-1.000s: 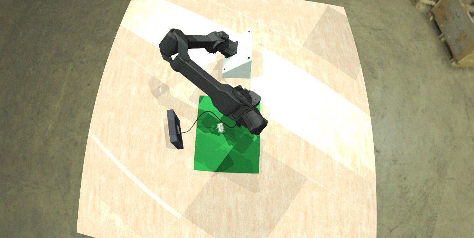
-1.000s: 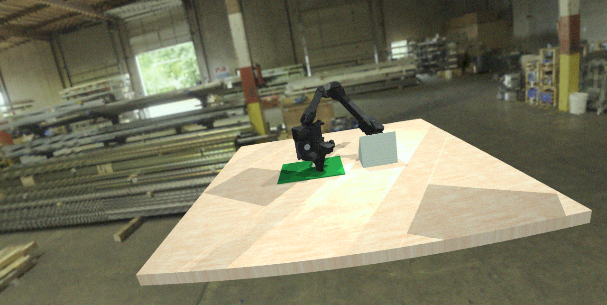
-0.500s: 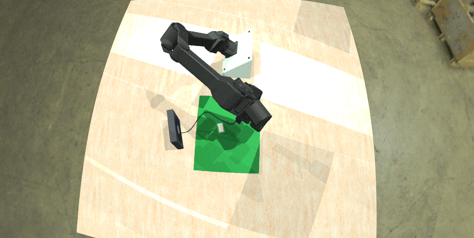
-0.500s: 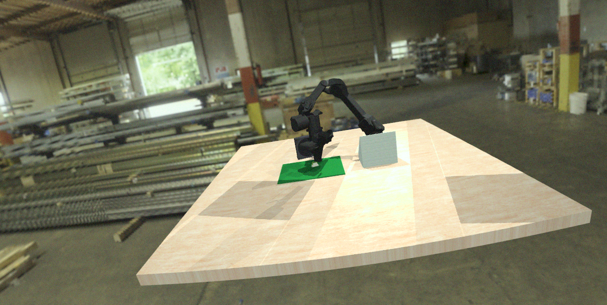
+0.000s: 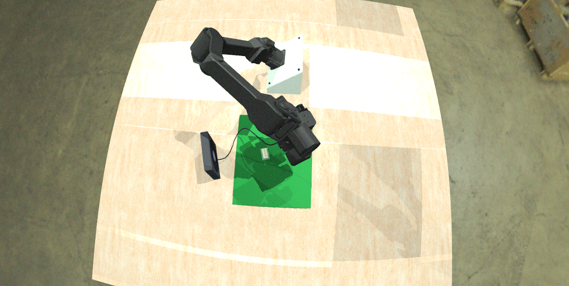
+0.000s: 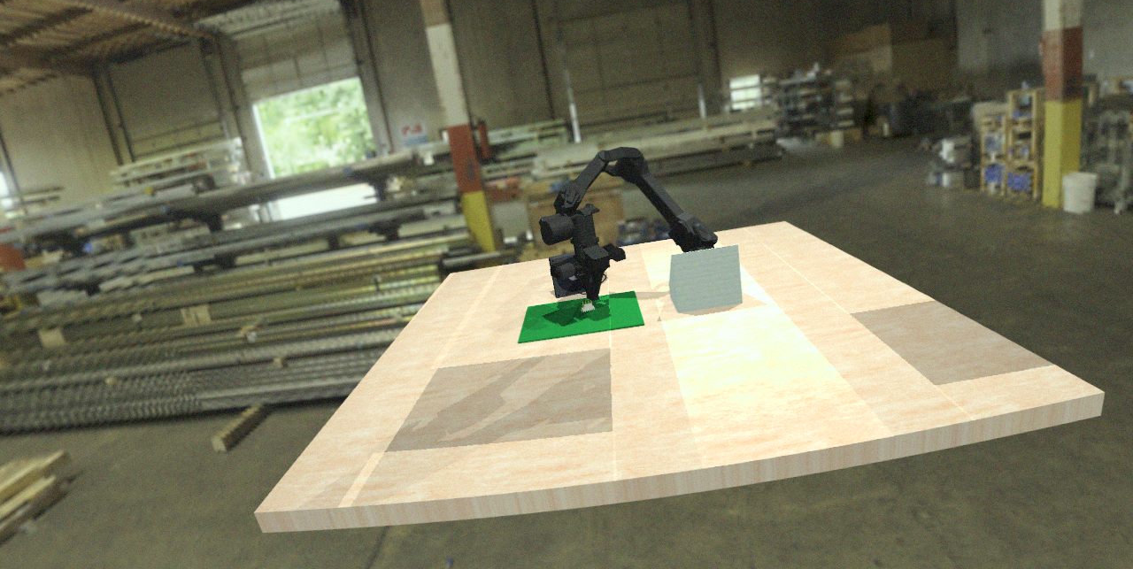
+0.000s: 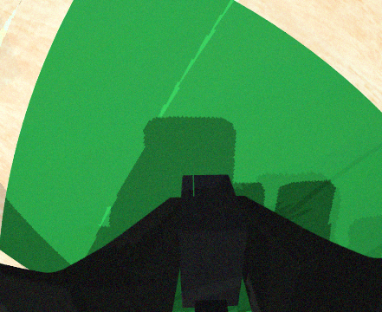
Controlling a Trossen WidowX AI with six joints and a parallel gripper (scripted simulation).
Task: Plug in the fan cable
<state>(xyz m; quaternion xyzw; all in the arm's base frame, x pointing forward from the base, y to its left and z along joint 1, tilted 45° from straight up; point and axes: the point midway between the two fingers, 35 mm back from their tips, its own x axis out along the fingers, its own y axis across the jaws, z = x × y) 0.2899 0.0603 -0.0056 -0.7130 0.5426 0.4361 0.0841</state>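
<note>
The white four-pin fan header is 20 mm ahead of my gripper tip, 60 mm to the right of it and 60 mm below it. Round my gripper tip: dark grey fan plug (10 mm to the right, 10 mm above); then green board (40 mm ahead, 30 mm to the right, 80 mm below); then black fan (60 mm ahead, 220 mm to the right).
</note>
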